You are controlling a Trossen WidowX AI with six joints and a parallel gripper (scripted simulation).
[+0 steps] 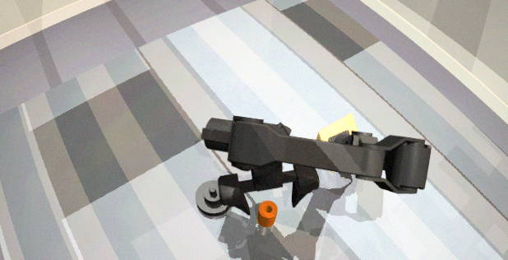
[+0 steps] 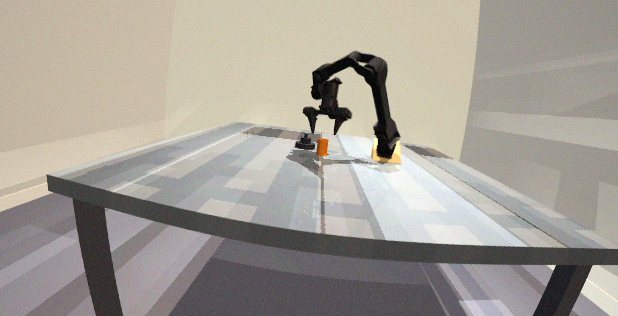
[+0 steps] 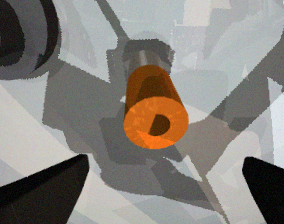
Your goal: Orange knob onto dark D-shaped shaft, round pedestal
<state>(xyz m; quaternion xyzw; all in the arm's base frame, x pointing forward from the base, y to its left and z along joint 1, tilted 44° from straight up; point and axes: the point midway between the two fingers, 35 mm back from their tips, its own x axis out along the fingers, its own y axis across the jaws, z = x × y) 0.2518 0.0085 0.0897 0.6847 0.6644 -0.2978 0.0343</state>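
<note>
Right now the orange knob is 10 mm to the right of my gripper tip and 50 mm below it. Round my gripper tip: pedestal (80 mm ahead, 110 mm to the right, 50 mm below).
</note>
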